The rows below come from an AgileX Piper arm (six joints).
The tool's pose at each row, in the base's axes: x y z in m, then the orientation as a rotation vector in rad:
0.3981 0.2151 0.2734 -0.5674 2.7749 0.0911
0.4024 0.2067 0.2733 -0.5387 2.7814 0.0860
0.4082 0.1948 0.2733 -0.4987 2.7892 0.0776
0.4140 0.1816 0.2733 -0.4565 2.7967 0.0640
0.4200 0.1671 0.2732 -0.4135 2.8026 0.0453
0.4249 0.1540 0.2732 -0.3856 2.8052 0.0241
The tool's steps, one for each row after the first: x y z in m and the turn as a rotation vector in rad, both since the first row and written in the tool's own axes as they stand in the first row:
-0.0006 -0.0094 0.0003 0.0065 0.0013 0.0197
-0.0012 -0.0226 0.0005 0.0166 0.0025 0.0469
-0.0014 -0.0371 0.0005 0.0305 0.0042 0.0750
-0.0012 -0.0527 0.0005 0.0481 0.0055 0.1028
-0.0006 -0.0667 0.0003 0.0658 0.0066 0.1198

